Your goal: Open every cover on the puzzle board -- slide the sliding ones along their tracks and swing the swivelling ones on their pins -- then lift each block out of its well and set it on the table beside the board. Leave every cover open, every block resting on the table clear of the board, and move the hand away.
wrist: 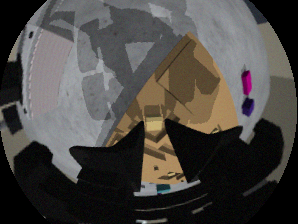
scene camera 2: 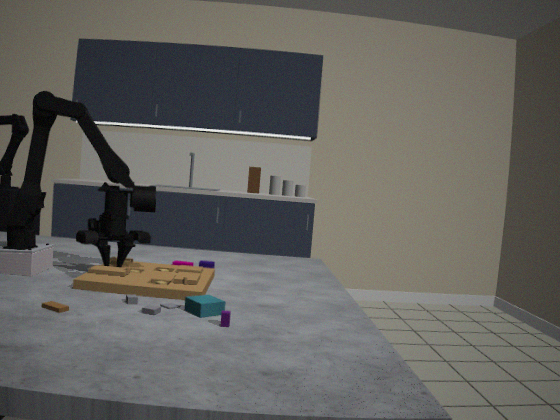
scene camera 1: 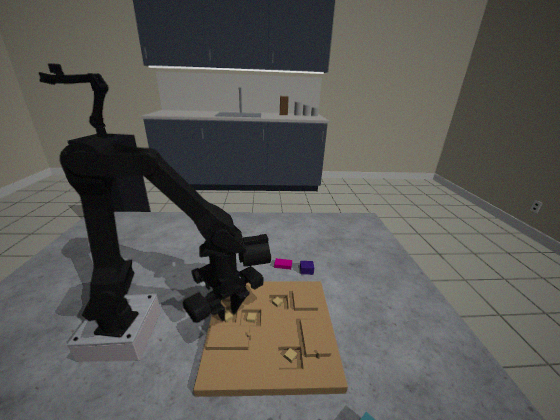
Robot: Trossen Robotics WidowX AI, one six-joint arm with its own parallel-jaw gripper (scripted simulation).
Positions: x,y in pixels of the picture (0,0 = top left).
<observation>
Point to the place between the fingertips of my gripper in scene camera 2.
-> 112,270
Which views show my gripper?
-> The wrist view, scene camera 2 and scene camera 1: all of them.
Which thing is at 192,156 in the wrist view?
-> My gripper.
</observation>
